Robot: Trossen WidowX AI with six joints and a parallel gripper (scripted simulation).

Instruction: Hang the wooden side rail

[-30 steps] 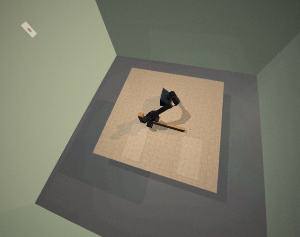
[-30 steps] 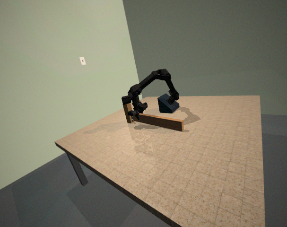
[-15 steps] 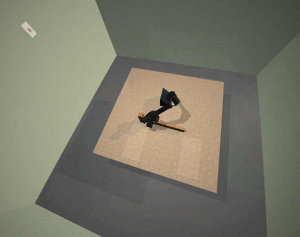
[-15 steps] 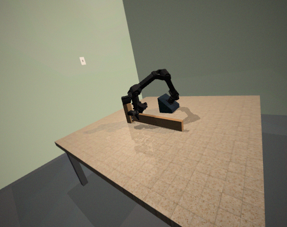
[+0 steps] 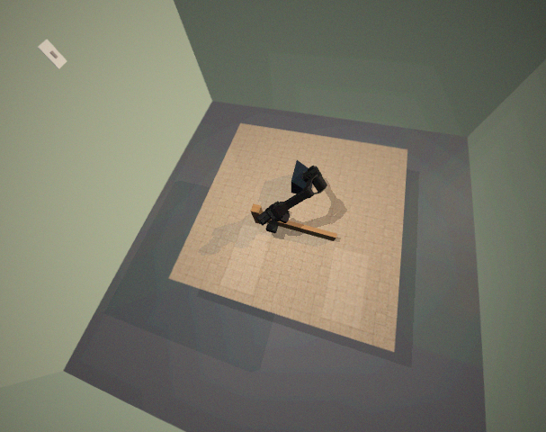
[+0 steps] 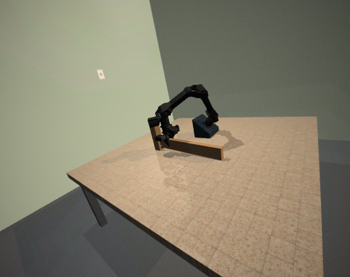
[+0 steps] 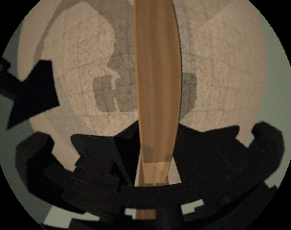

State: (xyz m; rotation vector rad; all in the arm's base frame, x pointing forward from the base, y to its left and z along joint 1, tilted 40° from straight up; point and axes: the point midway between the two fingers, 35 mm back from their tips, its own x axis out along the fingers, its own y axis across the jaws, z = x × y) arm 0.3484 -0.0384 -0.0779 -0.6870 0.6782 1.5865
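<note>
My gripper tip is 11 cm to the left of the headboard post, 4 cm below it and 1 cm short of it.
</note>
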